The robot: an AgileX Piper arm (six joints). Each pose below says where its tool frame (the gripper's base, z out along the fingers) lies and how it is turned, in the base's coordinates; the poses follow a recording.
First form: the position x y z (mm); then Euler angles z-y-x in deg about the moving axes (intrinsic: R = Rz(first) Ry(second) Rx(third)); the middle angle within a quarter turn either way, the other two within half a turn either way.
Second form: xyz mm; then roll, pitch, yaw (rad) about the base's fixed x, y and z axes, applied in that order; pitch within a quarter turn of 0, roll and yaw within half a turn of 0. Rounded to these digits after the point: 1 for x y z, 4 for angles.
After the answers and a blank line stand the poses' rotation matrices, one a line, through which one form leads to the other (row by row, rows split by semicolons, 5 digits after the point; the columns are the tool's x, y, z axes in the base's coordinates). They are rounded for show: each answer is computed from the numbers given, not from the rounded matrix.
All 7 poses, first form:
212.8 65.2 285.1 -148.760 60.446 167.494
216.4 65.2 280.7 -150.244 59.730 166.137
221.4 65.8 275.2 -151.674 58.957 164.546
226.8 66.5 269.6 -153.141 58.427 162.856
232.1 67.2 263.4 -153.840 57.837 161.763
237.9 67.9 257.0 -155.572 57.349 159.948
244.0 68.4 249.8 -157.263 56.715 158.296
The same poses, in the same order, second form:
212.8 65.2 285.1 2.9233 1.0550 -2.5964
216.4 65.2 280.7 2.8996 1.0425 -2.6223
221.4 65.8 275.2 2.8719 1.0290 -2.6472
226.8 66.5 269.6 2.8424 1.0197 -2.6728
232.1 67.2 263.4 2.8233 1.0094 -2.6850
237.9 67.9 257.0 2.7916 1.0009 -2.7152
244.0 68.4 249.8 2.7628 0.9899 -2.7448

-0.42172 -0.66737 0.61381; -0.25581 0.73702 0.62559; -0.86989 0.10681 -0.48154
-0.43761 -0.66150 0.60903; -0.25018 0.74016 0.62416; -0.86366 0.12078 -0.48939
-0.45393 -0.65830 0.60049; -0.24468 0.74011 0.62639; -0.85678 0.13741 -0.49704
-0.46710 -0.65577 0.59311; -0.23655 0.73902 0.63079; -0.85197 0.15434 -0.50032
-0.47780 -0.65652 0.58368; -0.23469 0.73568 0.63537; -0.84654 0.16659 -0.50559
-0.49122 -0.65133 0.57834; -0.22312 0.73590 0.63927; -0.84197 0.18499 -0.50682
-0.50616 -0.64422 0.57340; -0.21211 0.73742 0.64126; -0.83595 0.20295 -0.50990

